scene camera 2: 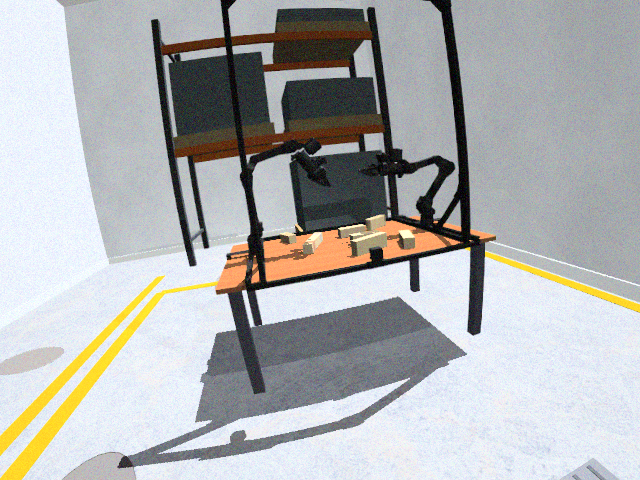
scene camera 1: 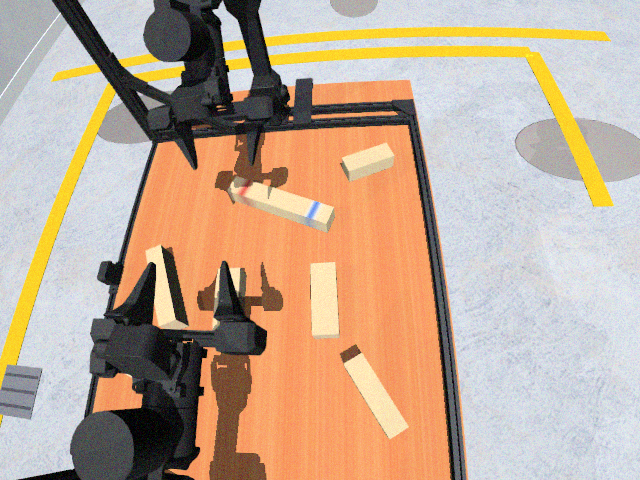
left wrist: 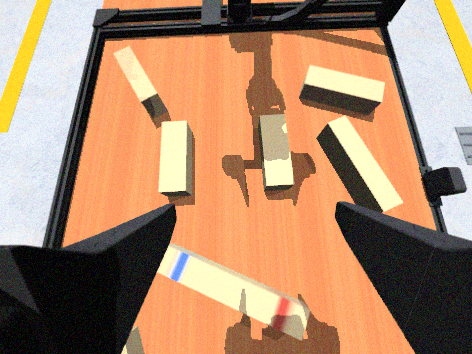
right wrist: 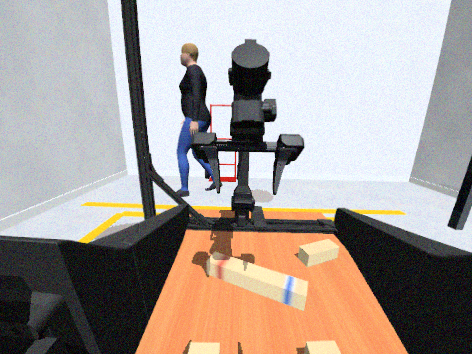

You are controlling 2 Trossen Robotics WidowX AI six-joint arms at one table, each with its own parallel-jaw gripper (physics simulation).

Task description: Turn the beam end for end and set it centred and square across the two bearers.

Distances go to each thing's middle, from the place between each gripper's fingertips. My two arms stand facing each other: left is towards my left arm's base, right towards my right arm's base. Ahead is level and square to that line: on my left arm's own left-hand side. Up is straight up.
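The beam [scene camera 1: 314,214], if you measure from my left hand, is 100 mm to the left, 30 mm ahead and 270 mm below.
As for my right hand, that same beam is 280 mm to the left of it, 30 mm ahead of it and 320 mm below it.
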